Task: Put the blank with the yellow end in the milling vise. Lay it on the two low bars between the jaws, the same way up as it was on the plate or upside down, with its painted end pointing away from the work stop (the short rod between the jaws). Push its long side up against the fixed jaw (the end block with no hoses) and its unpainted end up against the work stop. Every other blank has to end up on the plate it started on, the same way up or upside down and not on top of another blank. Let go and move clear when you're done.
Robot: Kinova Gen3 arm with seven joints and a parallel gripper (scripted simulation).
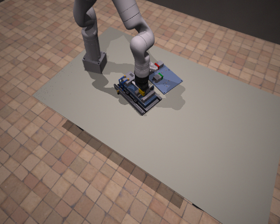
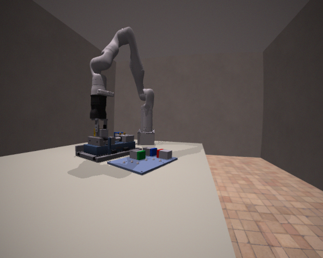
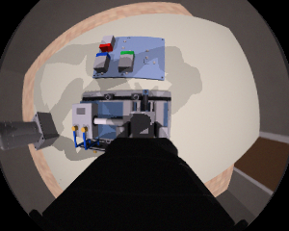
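Now: hand 20 mm above the yellow-ended blank. The rest, counted from my hand: green-ended blank: 30 mm behind, 200 mm to the left, 110 mm below; then fixed jaw: 40 mm ahead, 60 mm below; then milling vise: 60 mm behind, 10 mm to the left, 100 mm below.
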